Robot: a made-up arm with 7 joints. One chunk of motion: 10 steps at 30 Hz.
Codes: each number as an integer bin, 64 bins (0 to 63) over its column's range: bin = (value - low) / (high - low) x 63, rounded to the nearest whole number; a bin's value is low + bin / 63 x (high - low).
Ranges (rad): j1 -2..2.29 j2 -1.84..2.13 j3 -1.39..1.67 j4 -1.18..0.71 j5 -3.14..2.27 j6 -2.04..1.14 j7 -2.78..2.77
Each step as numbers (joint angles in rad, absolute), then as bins.
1 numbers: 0.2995 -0.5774 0.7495 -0.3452 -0.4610 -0.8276 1.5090
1 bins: 34 20 44 28 31 24 49
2 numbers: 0.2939 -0.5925 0.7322 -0.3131 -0.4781 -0.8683 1.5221
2 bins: 34 20 44 29 31 23 49
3 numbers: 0.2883 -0.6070 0.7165 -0.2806 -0.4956 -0.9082 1.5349
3 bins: 34 20 43 30 31 22 49
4 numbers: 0.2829 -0.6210 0.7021 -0.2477 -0.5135 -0.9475 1.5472
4 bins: 34 19 43 31 31 22 49
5 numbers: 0.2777 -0.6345 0.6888 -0.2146 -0.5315 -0.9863 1.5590
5 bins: 33 19 43 32 30 21 49
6 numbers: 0.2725 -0.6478 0.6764 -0.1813 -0.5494 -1.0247 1.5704
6 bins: 33 19 43 33 30 20 49
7 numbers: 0.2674 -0.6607 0.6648 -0.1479 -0.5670 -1.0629 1.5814
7 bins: 33 19 42 34 30 19 50
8 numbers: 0.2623 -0.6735 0.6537 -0.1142 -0.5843 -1.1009 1.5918
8 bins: 33 19 42 36 30 19 50
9 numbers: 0.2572 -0.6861 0.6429 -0.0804 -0.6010 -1.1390 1.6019
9 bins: 33 18 42 37 30 18 50
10 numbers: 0.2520 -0.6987 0.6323 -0.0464 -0.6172 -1.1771 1.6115
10 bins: 33 18 42 38 29 17 50
